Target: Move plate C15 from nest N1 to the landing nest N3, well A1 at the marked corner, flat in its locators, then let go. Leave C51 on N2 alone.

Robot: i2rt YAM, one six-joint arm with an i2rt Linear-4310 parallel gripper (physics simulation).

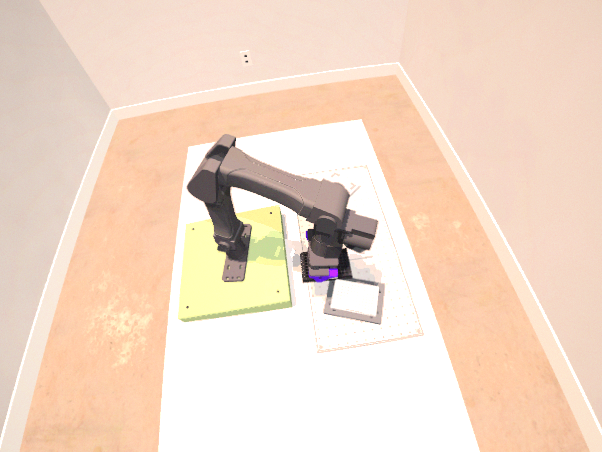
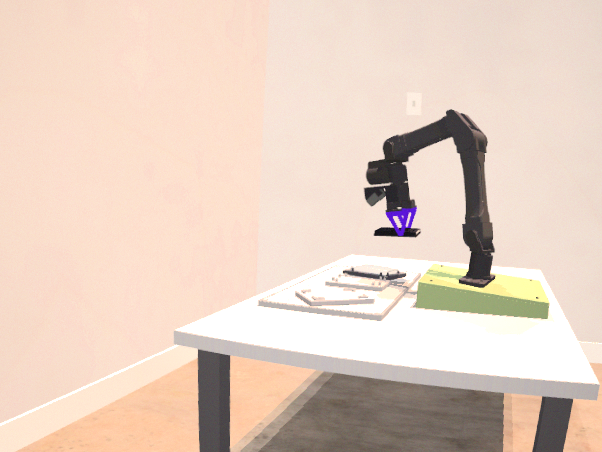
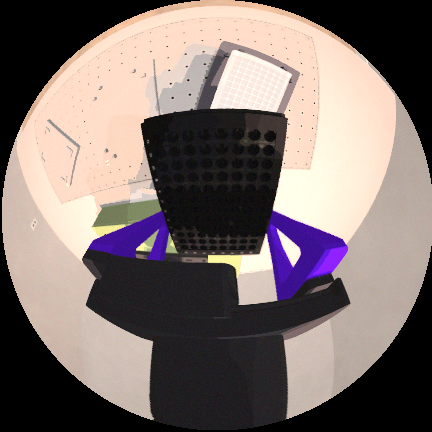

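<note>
The black many-welled plate C15 [image 1: 306, 271] [image 2: 384, 232] [image 3: 220, 167] hangs roughly level, high above the pegboard. My gripper [image 1: 322, 257] [image 2: 401, 231] [image 3: 217, 214] is shut on it, one purple finger at each long side. The white plate C51 [image 1: 355, 297] [image 3: 256, 80] lies in a dark nest [image 1: 381, 300] [image 2: 367, 274] [image 3: 291, 92]. A pale nest with small pins [image 2: 350, 284] stands beside it. Another pale nest [image 2: 345, 301], set at an angle with raised corner pieces, is at the board's other end. I cannot read nest labels or make out well A1 or the marked corner.
The pale pegboard [image 1: 400, 320] [image 2: 280, 300] [image 3: 304, 130] carries the nests. A yellow-green base block [image 1: 210, 300] [image 2: 480, 305] [image 3: 127, 212] bears the arm and stands beside the board. Both are on the white table [image 1: 225, 380] [image 2: 300, 335].
</note>
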